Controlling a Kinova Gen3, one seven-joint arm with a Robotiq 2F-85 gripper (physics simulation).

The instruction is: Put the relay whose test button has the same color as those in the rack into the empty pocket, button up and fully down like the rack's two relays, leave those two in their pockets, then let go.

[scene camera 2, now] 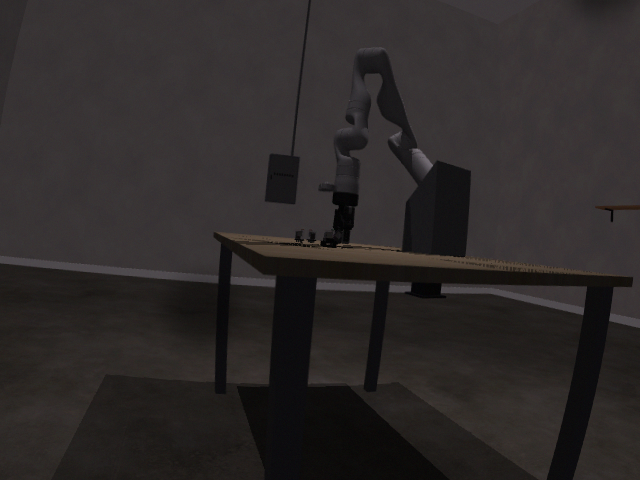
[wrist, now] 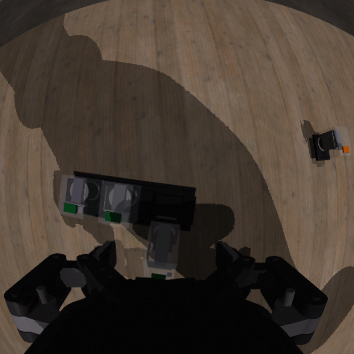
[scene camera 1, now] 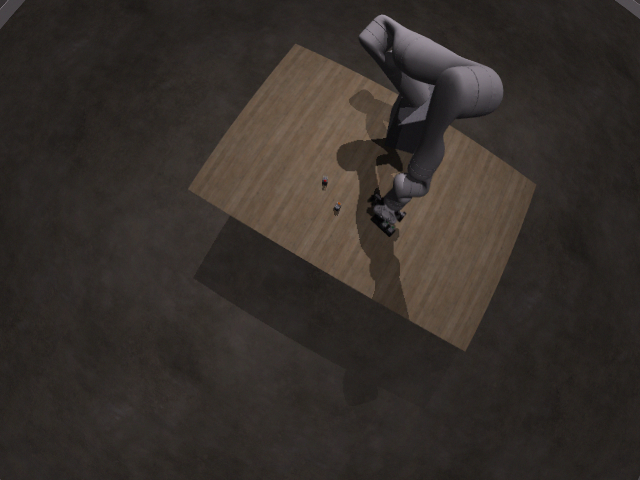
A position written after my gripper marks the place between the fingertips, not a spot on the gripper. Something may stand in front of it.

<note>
In view: my gripper (scene camera 2: 341,243), a green-button relay (wrist: 160,255), a green-button relay (wrist: 118,204) and a black rack (wrist: 156,198).
My gripper is seen too in the wrist view (wrist: 165,253).
</note>
